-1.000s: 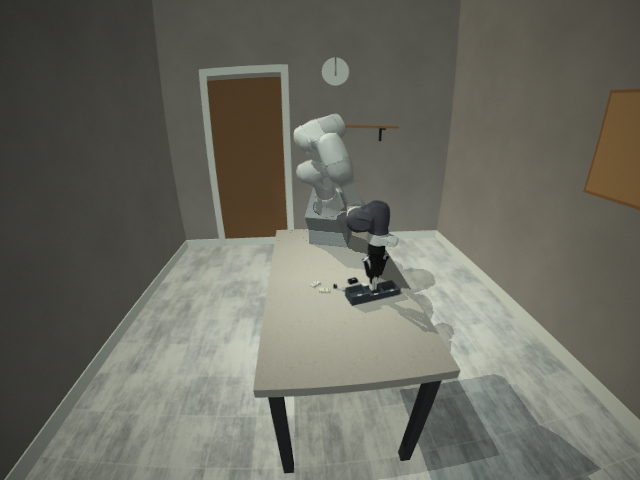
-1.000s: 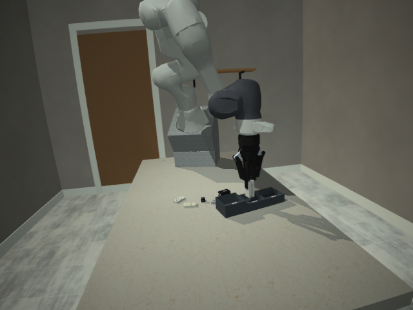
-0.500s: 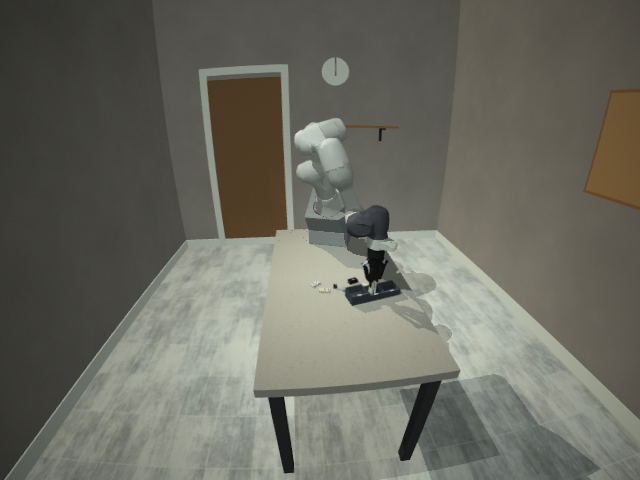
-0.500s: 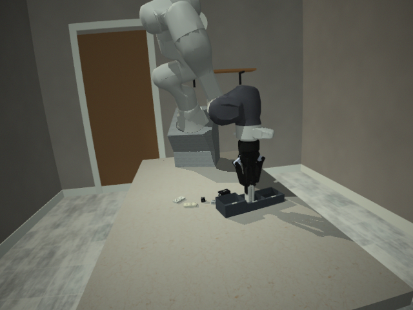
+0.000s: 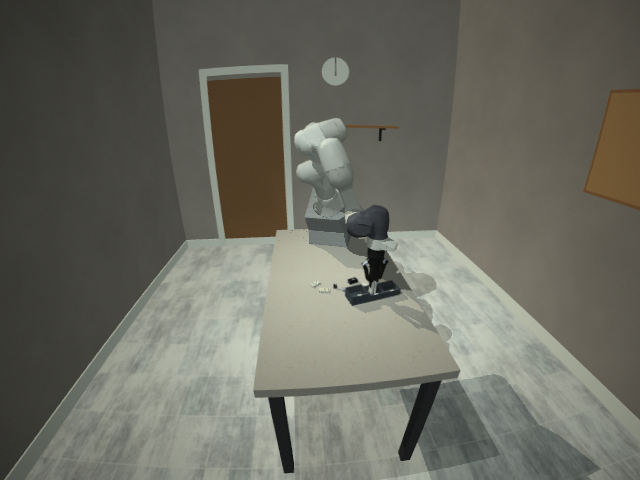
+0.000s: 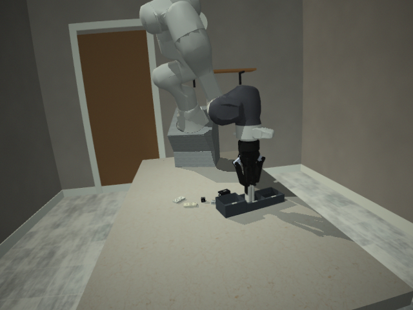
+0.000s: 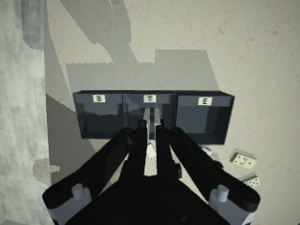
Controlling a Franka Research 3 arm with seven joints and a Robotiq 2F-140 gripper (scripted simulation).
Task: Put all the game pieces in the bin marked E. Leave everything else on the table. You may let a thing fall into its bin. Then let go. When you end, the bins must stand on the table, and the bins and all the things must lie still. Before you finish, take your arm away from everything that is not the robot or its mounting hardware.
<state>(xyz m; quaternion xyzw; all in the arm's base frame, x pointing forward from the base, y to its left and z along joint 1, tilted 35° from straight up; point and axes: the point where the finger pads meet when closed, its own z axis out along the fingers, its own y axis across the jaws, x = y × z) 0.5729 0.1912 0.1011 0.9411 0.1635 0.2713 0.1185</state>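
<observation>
My gripper is now 30 mm above the dark three-part bin. From my hand the other things lie so: black die 170 mm to the right, 80 mm behind, 40 mm below; black box 110 mm behind, 90 mm to the right, 40 mm below; white usb stick 90 mm behind, 50 mm below, 20 mm to the right.
</observation>
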